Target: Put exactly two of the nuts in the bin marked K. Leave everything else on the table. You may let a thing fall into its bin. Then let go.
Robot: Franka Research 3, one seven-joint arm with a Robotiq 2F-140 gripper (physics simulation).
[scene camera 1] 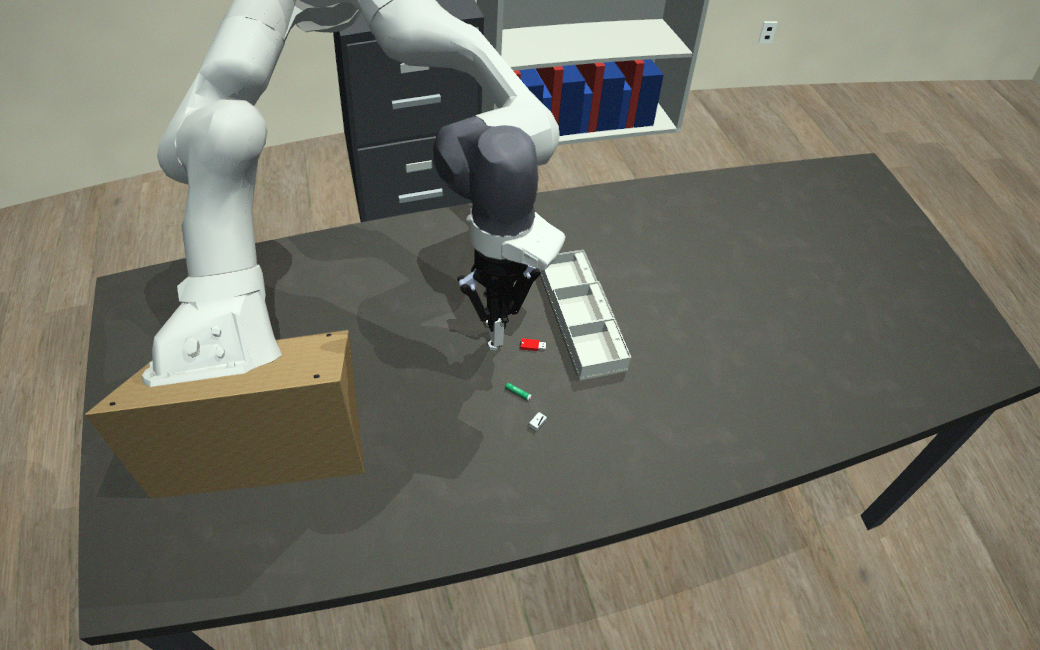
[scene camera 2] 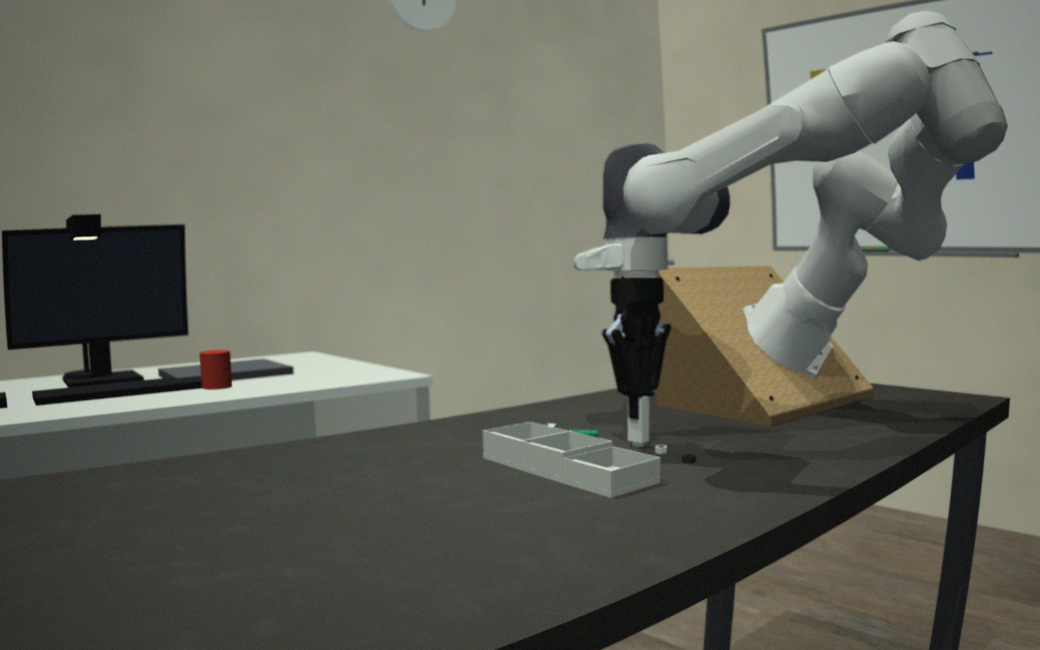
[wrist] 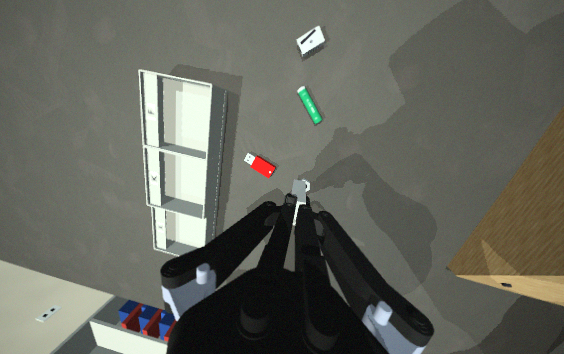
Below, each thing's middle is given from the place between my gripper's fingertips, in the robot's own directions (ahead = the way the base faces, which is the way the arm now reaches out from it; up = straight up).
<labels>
I see my gripper 160 mm short of the white three-bin tray (scene camera 2: 589,463) and 10 mm below it.
</labels>
